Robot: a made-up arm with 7 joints.
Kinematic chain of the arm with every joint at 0, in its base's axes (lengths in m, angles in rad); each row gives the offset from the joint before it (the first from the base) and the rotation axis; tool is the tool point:
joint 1: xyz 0 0 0.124 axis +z
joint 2: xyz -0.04 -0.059 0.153 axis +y
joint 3: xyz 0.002 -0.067 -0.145 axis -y
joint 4: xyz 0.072 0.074 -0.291 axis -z
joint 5: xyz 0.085 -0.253 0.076 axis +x
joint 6: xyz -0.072 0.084 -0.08 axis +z
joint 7: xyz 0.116 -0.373 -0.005 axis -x
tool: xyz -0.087 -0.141 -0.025
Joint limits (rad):
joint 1: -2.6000..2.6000
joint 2: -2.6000..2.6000
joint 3: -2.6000..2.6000
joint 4: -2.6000..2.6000
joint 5: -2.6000..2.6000
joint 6: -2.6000..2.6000
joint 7: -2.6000..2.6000
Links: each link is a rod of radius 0.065 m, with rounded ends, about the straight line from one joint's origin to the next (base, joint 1, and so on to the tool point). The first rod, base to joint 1, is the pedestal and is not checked.
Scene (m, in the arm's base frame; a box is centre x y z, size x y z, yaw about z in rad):
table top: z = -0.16
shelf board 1: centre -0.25 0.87 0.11 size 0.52 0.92 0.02 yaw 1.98
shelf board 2: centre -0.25 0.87 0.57 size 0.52 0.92 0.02 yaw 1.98
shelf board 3: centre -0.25 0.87 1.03 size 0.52 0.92 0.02 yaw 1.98
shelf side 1: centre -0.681 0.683 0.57 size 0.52 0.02 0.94 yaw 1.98
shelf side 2: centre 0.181 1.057 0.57 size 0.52 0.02 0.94 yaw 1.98
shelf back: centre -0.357 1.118 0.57 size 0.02 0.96 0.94 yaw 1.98
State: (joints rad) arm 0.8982 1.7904 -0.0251 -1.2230 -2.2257 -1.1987 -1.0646
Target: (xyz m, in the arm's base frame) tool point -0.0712 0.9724 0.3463
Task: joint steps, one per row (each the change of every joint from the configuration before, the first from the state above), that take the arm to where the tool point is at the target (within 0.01 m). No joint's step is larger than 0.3 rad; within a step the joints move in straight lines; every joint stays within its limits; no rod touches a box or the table.
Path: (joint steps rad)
1: -0.2985 0.1427 -0.0290 -0.1823 -0.0904 0.0452 -0.0536
2: -0.2984 0.1427 -0.0290 -0.1823 -0.0903 0.0453 -0.0537
3: -0.2985 0.1427 -0.0290 -0.1823 -0.0904 0.0452 -0.0536
4: -0.2985 0.1427 -0.0290 -0.1823 -0.0903 0.0452 -0.0537
5: -0.2837 0.0478 -0.0758 -0.1295 -0.0026 -0.0054 -0.0356
6: -0.2836 0.0477 -0.0758 -0.1296 -0.0026 -0.0055 -0.0356
7: -0.2837 0.0478 -0.0758 -0.1296 -0.0026 -0.0055 -0.0356
8: -0.2837 0.0477 -0.0758 -0.1295 -0.0025 -0.0054 -0.0356
9: -0.2836 0.0478 -0.0757 -0.1296 -0.0026 -0.0055 -0.0356
10: 0.1274 -0.1015 0.0134 0.0070 0.1019 -0.2942 0.1080
11: 0.1274 -0.1015 0.0135 0.0071 0.1018 -0.2942 0.1081
12: 0.1275 -0.1015 0.0135 0.0070 0.1019 -0.2942 0.1080
13: 0.1274 -0.1015 0.0135 0.0070 0.1019 -0.2942 0.1080

